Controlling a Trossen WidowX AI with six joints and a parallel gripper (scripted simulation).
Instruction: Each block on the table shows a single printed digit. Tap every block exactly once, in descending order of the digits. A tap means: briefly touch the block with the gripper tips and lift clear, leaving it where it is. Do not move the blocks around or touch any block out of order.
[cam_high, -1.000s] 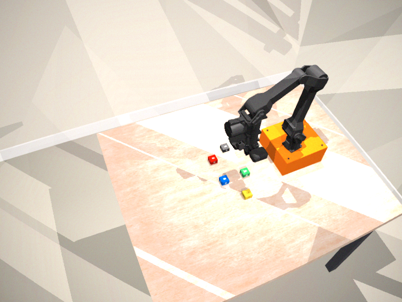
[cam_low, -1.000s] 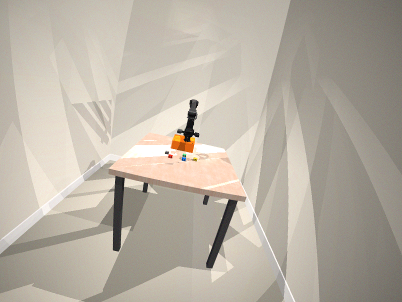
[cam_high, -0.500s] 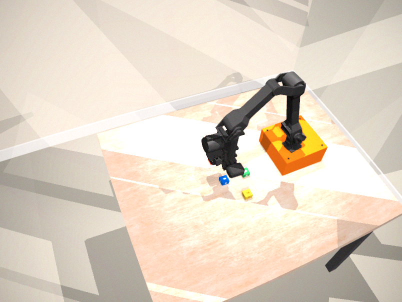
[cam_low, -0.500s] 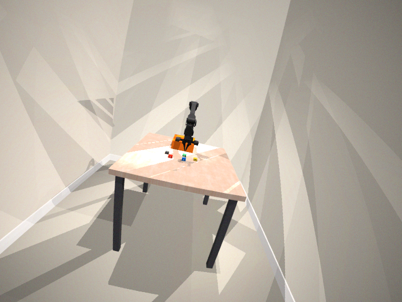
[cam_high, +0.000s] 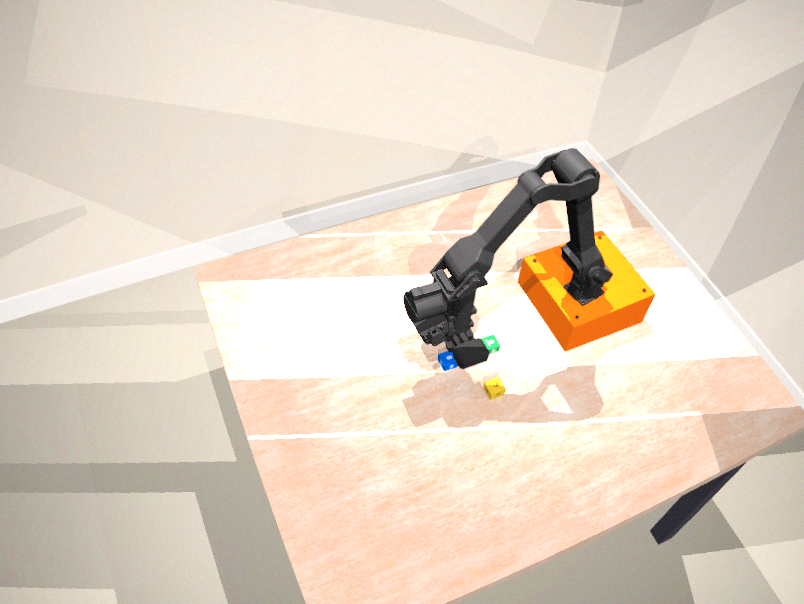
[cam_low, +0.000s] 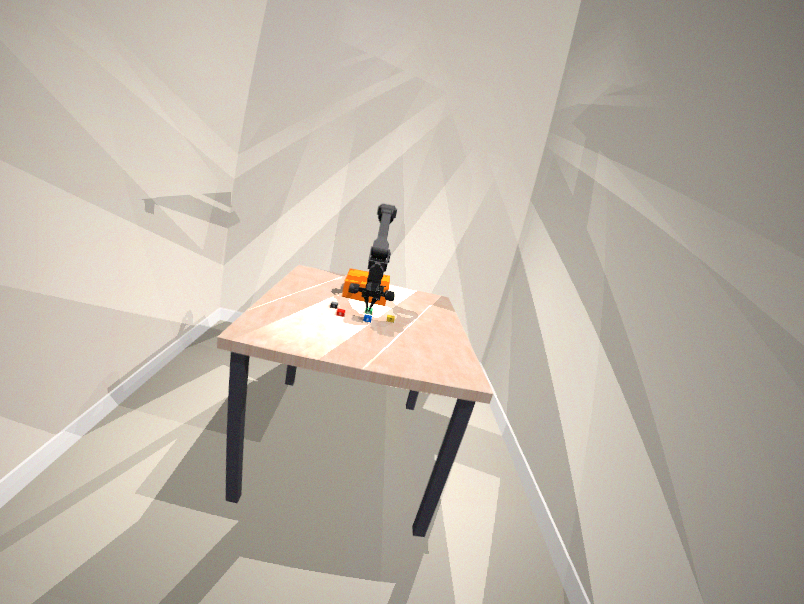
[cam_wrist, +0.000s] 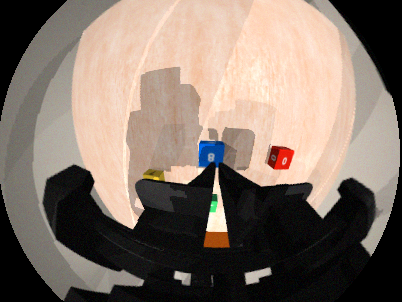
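My gripper tip is 30 mm above the blue block. The rest, counted from my gripper tip: green block (90 mm behind, 20 mm to the left, 30 mm below); yellow block (40 mm behind, 110 mm to the left, 30 mm below); red block (10 mm behind, 110 mm to the right, 30 mm below).
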